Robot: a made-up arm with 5 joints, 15 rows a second.
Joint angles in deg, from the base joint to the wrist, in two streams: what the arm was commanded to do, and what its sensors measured. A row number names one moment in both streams.
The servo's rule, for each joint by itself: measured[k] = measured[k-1] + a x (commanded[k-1-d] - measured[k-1]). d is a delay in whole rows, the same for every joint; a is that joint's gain. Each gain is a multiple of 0.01, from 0.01 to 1. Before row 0 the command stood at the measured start. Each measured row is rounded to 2 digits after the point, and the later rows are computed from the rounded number. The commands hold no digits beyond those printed.
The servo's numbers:
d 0
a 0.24 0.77 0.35 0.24 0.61
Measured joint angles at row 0:
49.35, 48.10, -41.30, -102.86, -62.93
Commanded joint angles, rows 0 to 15:
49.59, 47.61, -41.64, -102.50, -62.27
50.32, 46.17, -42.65, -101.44, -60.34
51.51, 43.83, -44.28, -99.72, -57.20
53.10, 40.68, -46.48, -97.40, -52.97
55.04, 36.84, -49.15, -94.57, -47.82
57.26, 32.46, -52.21, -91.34, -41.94
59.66, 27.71, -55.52, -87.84, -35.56
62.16, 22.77, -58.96, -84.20, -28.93
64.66, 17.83, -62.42, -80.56, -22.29
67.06, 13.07, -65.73, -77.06, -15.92
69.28, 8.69, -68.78, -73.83, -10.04
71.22, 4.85, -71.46, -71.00, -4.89
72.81, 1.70, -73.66, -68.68, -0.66
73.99, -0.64, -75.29, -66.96, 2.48
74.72, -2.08, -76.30, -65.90, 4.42
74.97, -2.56, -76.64, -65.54, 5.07
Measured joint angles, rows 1 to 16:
49.41, 47.72, -41.42, -102.77, -62.53
49.63, 46.53, -41.85, -102.45, -61.19
50.08, 44.45, -42.70, -101.79, -58.76
50.80, 41.55, -44.02, -100.74, -55.23
51.82, 37.92, -45.82, -99.26, -50.71
53.13, 33.72, -48.06, -97.36, -45.36
54.70, 29.09, -50.67, -95.08, -39.38
56.49, 24.22, -53.57, -92.47, -33.01
58.45, 19.30, -56.67, -89.61, -26.47
60.52, 14.50, -59.84, -86.60, -20.03
62.62, 10.03, -62.97, -83.54, -13.94
64.68, 6.04, -65.94, -80.53, -8.42
66.63, 2.70, -68.64, -77.69, -3.69
68.40, 0.13, -70.97, -75.11, 0.07
69.92, -1.57, -72.84, -72.90, 2.72
71.13, -2.33, -74.17, -71.13, 4.15

